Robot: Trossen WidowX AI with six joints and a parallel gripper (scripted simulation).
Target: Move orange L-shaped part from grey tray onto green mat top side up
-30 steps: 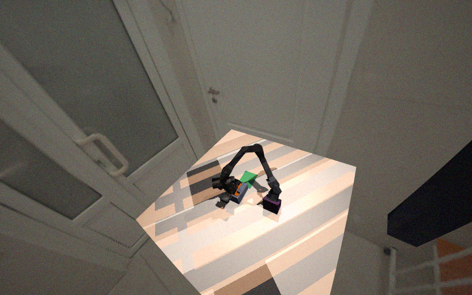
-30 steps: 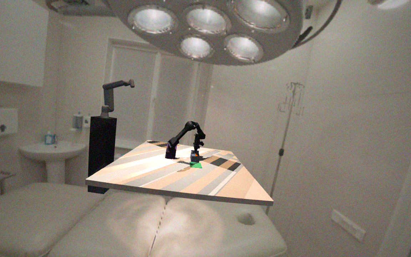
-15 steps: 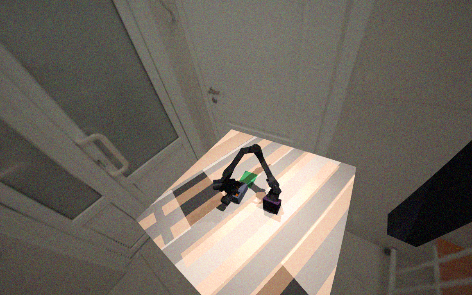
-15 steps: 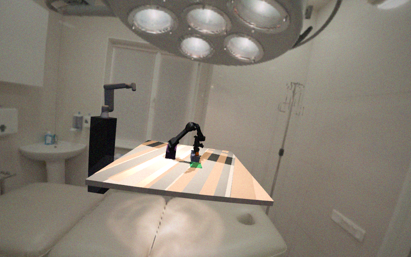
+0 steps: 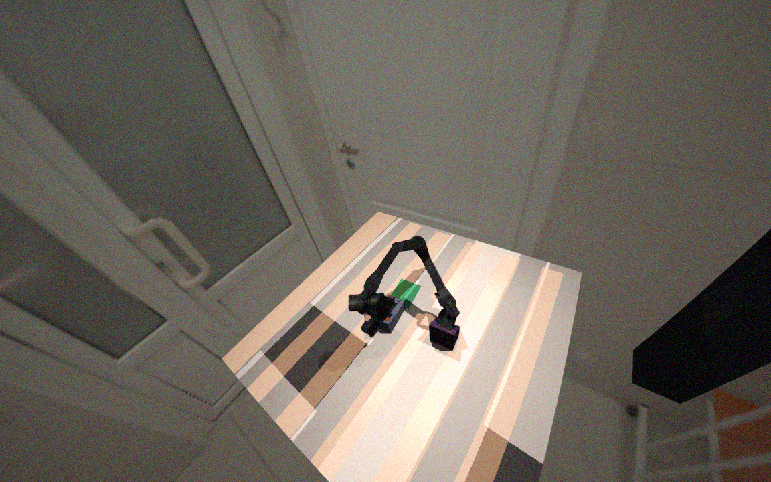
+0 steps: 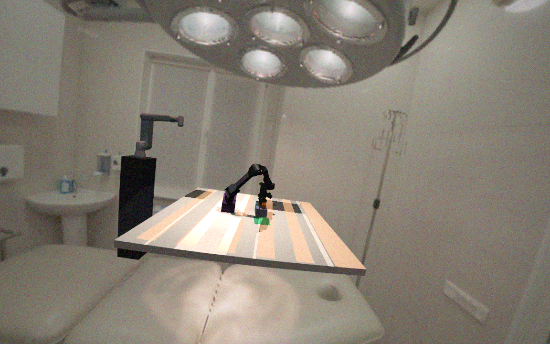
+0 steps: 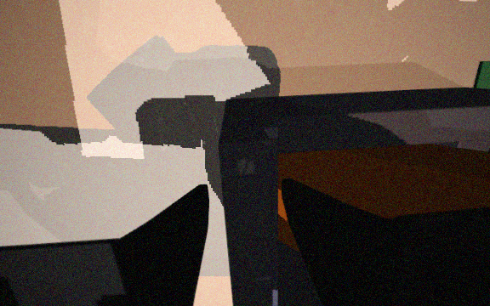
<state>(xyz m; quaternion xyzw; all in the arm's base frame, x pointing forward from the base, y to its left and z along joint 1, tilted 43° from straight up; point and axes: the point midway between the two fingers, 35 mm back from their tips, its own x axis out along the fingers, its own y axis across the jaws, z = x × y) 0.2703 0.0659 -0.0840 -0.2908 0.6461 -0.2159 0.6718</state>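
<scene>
The orange L-shaped part is 50 mm to the right of my gripper tip and 10 mm above it. Also, from my gripper tip: green mat 20 mm ahead, 220 mm to the right, 50 mm below.
</scene>
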